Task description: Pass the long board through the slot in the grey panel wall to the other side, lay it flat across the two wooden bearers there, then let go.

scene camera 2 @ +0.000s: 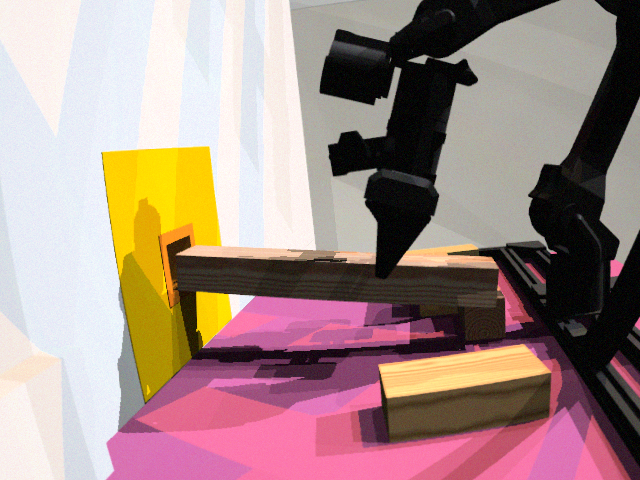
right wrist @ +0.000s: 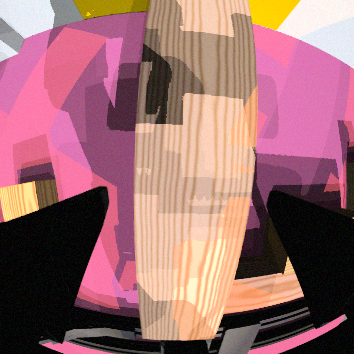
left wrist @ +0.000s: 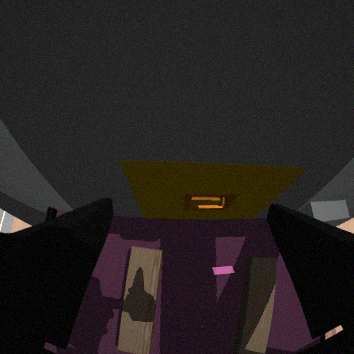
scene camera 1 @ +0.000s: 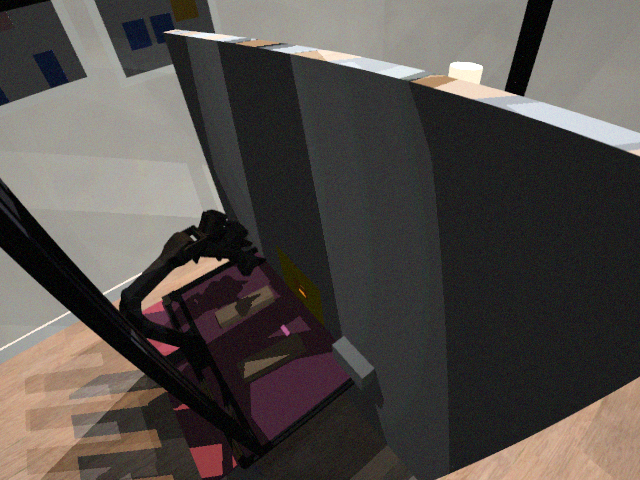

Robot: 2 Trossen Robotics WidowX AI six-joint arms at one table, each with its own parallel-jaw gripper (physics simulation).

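Observation:
The long wooden board lies level on the right arm's side. Its far end is at the orange-framed slot; how deep it sits is unclear. Its near end is over a wooden block. My right gripper is open, with its fingers apart on both sides of the board. Beyond the grey panel wall lie two wooden bearers. No board shows on them. My left gripper is open and empty above that side.
A yellow plate surrounds the slot low on the wall. Another wooden block lies on the pink mat on the right arm's side. A grey block juts from the wall beside the left arm's mat.

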